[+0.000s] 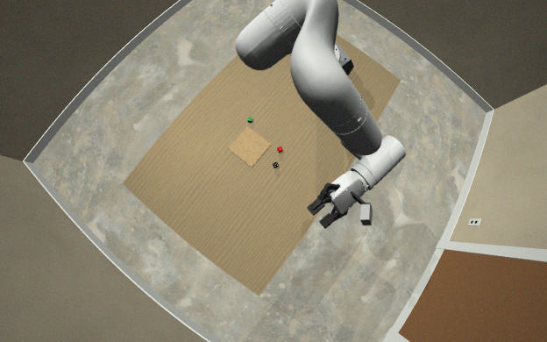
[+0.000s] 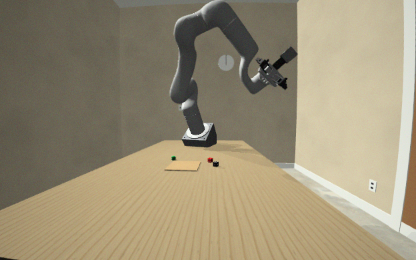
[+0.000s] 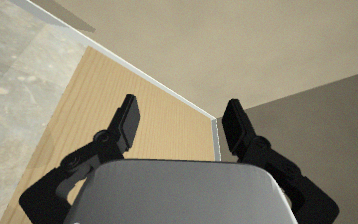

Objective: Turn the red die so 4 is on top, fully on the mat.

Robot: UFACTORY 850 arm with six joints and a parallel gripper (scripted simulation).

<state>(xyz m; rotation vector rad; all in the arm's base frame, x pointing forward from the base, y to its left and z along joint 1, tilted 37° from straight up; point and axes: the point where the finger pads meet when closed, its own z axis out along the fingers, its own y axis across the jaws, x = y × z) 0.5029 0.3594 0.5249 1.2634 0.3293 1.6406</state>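
My gripper is now 37 cm above the green die, 35 cm to the left of it and 34 cm past it. Also, from my hand: black die (37 cm below, 18 cm behind, 16 cm to the right); tan mat (38 cm below, 31 cm to the right, 22 cm behind); red die (37 cm below, 26 cm behind, 17 cm to the right).
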